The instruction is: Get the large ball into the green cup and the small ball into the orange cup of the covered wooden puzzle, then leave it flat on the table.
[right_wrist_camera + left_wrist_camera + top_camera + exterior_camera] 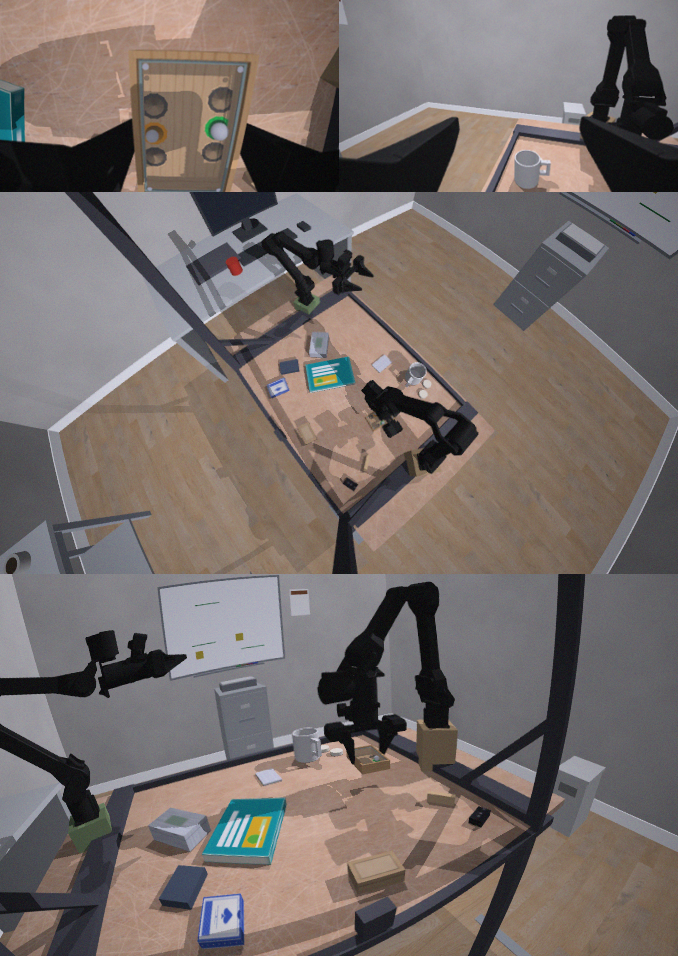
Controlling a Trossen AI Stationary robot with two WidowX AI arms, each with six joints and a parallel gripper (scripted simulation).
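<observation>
The covered wooden puzzle lies 3 cm below my right hand. Also, from my right hand: dark blue box (45 cm to the left, 21 cm behind, 10 cm below).
</observation>
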